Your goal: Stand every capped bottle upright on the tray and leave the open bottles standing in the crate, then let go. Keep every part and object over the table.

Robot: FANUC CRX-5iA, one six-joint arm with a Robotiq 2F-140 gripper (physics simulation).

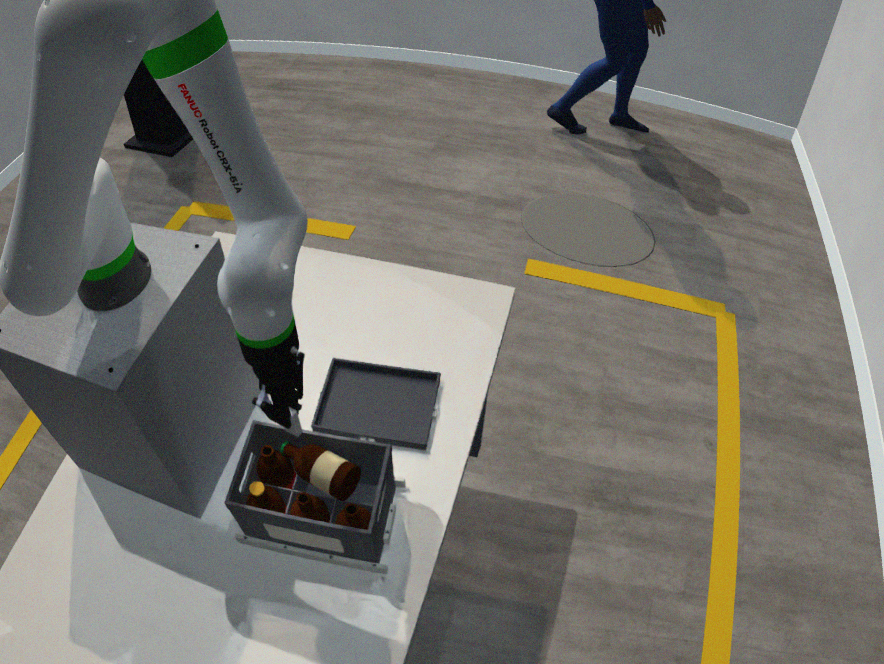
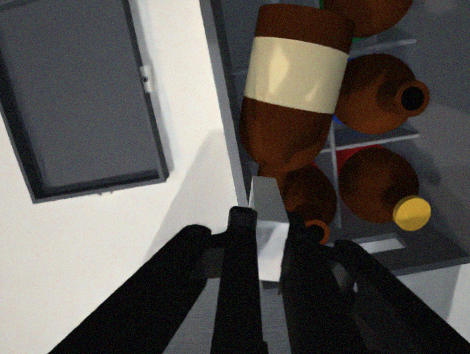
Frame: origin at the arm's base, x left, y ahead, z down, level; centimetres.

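Seen in the pictures: gripper, fingertip midpoint: (image 1: 293,431) (image 2: 260,198); arm's base, origin of the base link: (image 1: 115,280).
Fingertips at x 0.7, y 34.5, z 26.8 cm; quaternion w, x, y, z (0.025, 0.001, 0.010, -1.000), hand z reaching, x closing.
Offsets run from my fingertips to a thing's top centre. "*": to the spot under its first point. Level surfaces: height alone.
A dark grey crate @(dx -6.3, dy +6.0, dz +1.8 cm) (image 1: 301,535) (image 2: 222,88) holds several brown bottles. One bottle with a cream label @(dx -1.9, dy +4.8, dz +2.4 cm) (image 1: 326,469) (image 2: 294,88) lies tilted across the crate's top, its neck toward my fingers. A yellow-capped bottle @(dx -12.6, dy -1.7, dz +3.0 cm) (image 1: 256,488) (image 2: 403,212) stands in a front cell. Open bottles @(dx -10.5, dy +7.1, dz +3.0 cm) (image 1: 308,506) (image 2: 374,95) stand in other cells. The grey tray @(* dx +23.4, dy +4.5, dz +18.7 cm) (image 1: 376,402) (image 2: 100,105) is empty beside the crate. My gripper (image 1: 283,418) (image 2: 260,198) is shut with nothing between its pads, just above the crate's wall at the lying bottle's neck end. The neck tip is hidden behind the pads.
The white table @(dz +19.3 cm) (image 1: 407,310) (image 2: 191,123) ends just right of the tray. A grey robot pedestal (image 1: 169,395) stands left of the crate. A person (image 1: 617,59) walks on the floor far behind. Yellow tape (image 1: 725,428) marks the floor.
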